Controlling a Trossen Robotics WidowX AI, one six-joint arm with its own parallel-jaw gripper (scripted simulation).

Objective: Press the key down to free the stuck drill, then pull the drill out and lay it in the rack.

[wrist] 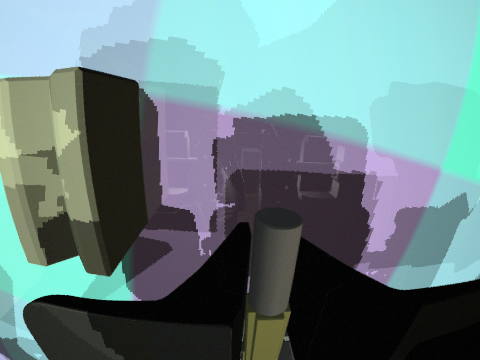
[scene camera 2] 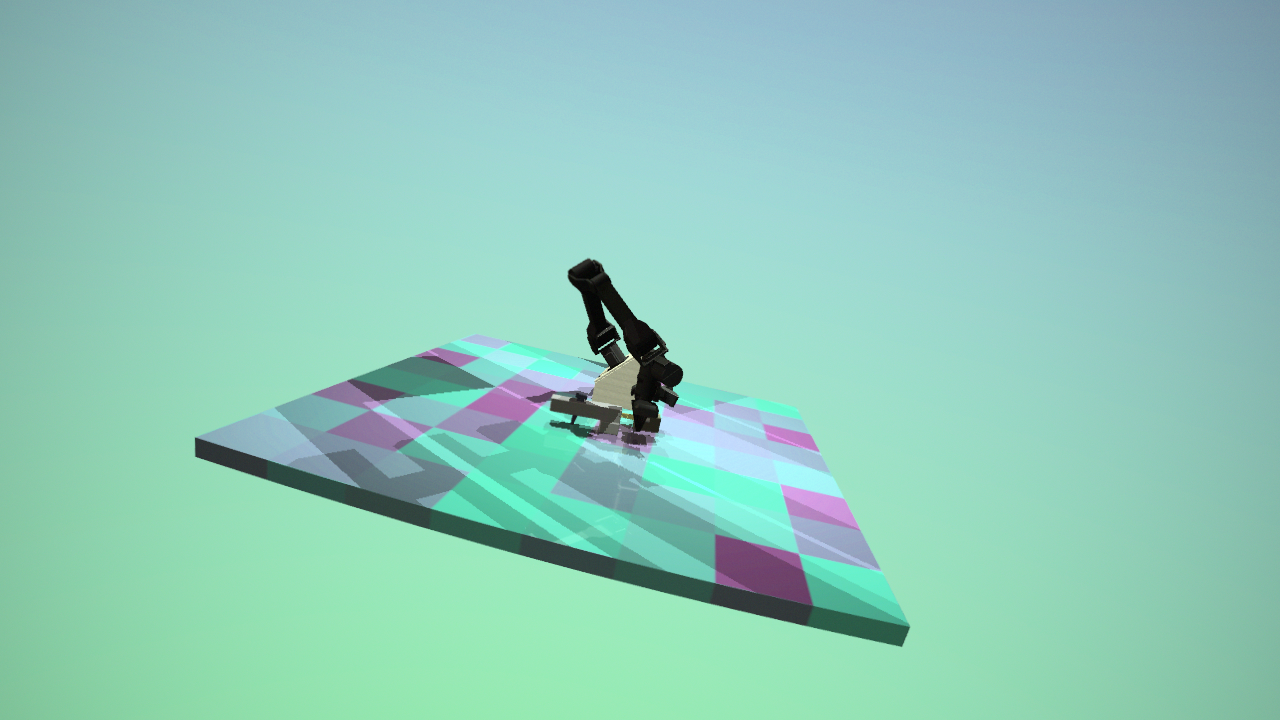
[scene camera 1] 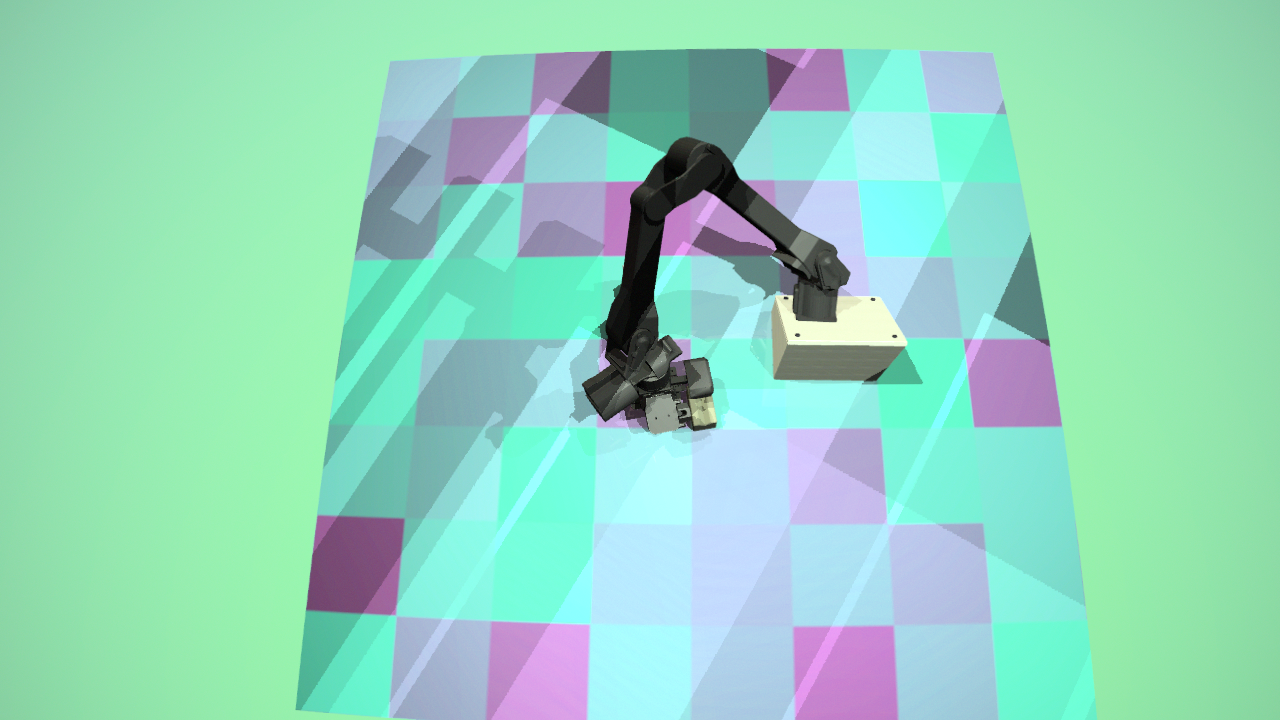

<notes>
In view: the gripper (scene camera 1: pixel 655 399) and an olive rack (scene camera 1: pixel 703 416).
The gripper also shows in the wrist view (wrist: pixel 258 232) and in scene camera 2 (scene camera 2: pixel 637 430). The olive rack is seen too in the wrist view (wrist: pixel 79 186).
</notes>
